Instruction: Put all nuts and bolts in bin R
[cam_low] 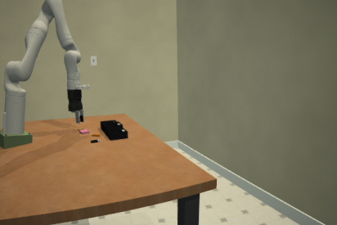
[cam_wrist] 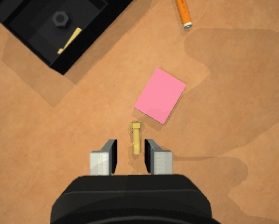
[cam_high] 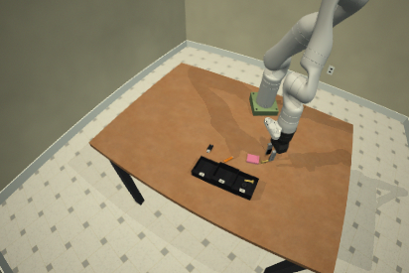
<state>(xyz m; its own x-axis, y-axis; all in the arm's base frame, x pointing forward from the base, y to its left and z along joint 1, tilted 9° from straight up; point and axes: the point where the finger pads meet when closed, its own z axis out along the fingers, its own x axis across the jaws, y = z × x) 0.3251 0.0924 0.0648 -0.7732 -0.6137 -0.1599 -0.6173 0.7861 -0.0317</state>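
The pink eraser lies 1 cm ahead of my hand, 6 cm to the right of it and 6 cm below it. The rest, counted from my hand: dark hex nut 15 cm ahead, 6 cm to the right, 5 cm below; orange marker 5 cm ahead, 16 cm to the right, 6 cm below; black bin tray 14 cm ahead, 14 cm to the right, 4 cm below.
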